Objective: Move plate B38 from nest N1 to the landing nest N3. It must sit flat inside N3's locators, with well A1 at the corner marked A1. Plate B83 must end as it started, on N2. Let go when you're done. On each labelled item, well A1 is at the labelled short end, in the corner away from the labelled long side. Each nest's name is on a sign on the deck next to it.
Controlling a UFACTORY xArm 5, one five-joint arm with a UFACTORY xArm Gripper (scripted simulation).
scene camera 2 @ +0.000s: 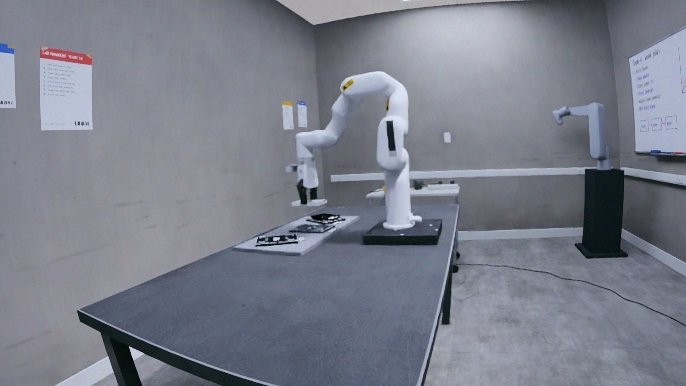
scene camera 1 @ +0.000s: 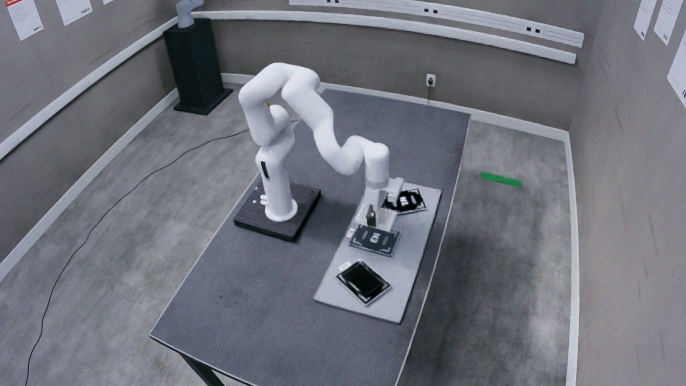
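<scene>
A black plate (scene camera 1: pixel 354 278) is visible.
</scene>
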